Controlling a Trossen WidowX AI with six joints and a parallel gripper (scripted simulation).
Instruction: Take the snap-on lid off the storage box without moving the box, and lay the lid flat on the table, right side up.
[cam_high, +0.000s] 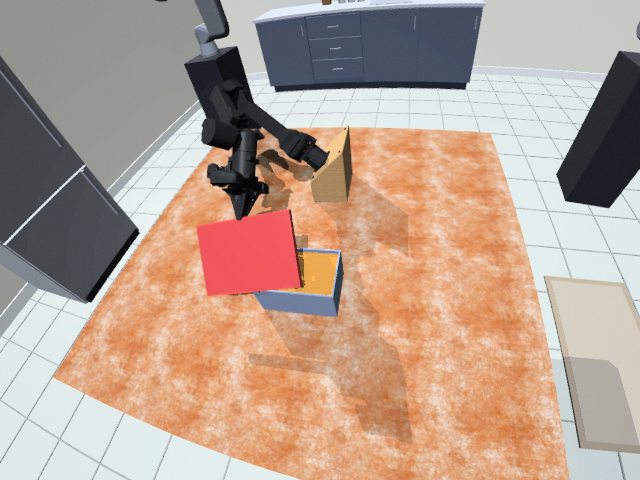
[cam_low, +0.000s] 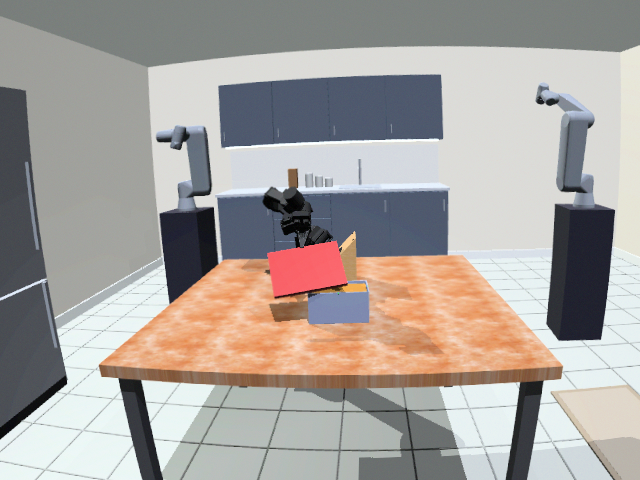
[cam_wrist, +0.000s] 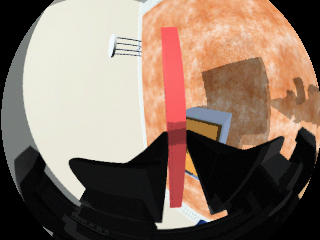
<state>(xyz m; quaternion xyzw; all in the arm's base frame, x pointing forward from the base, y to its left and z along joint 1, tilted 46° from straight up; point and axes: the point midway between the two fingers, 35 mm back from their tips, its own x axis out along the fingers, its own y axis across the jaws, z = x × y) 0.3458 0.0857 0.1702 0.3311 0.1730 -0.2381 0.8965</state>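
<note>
The red lid is 6 cm ahead of my gripper tip, 5 cm below it and 3 cm to the left of it. Round my gripper tip: storage box (18 cm below, 13 cm to the left, 3 cm ahead).
</note>
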